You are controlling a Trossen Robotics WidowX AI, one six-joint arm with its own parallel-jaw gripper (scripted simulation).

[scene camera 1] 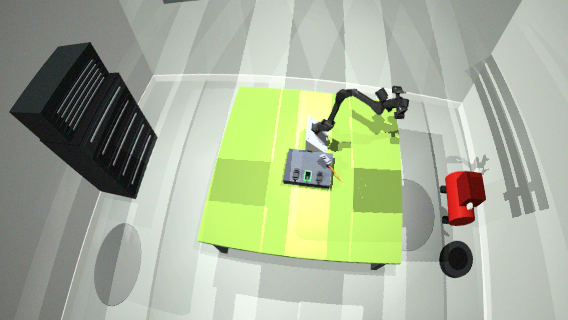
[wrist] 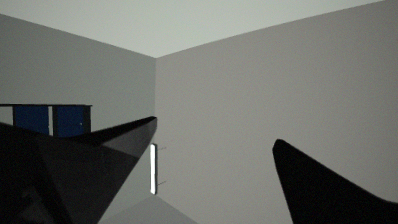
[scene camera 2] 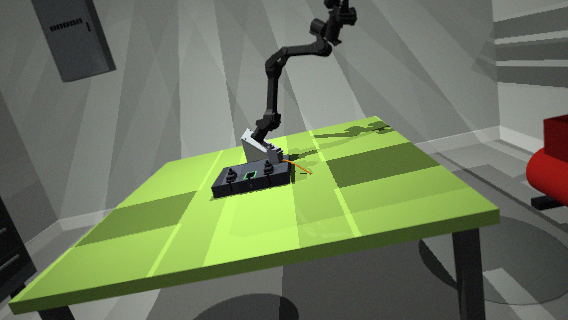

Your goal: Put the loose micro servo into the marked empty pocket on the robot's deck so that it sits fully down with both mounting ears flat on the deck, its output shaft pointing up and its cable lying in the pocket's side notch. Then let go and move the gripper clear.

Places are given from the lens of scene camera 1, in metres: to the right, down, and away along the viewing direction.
dark robot deck [scene camera 1: 307, 160]: 0.15, 0.00, 1.98
